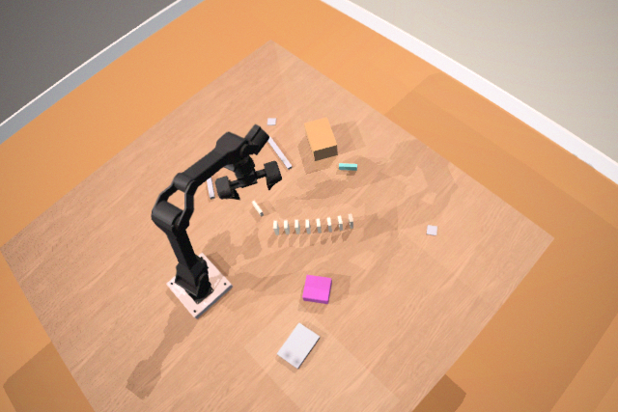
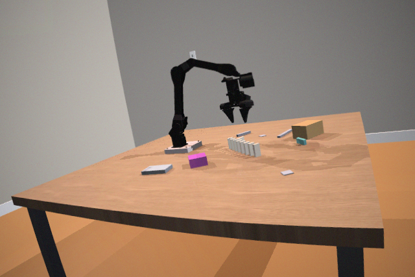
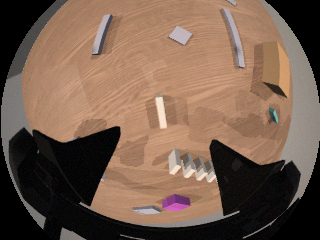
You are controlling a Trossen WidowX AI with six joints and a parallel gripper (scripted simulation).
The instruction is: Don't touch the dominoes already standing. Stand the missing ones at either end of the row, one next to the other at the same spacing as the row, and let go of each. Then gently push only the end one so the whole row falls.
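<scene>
Now: the orange box 310 mm ahead of my gripper tip, 70 mm below it and 50 mm to the left of it. Also, from my gripper tip: short grey bar 180 mm to the left, 90 mm below, 70 mm behind; then teal block 300 mm ahead, 90 mm below, 80 mm to the right; then long grey bar 180 mm ahead, 120 mm to the left, 90 mm below.
</scene>
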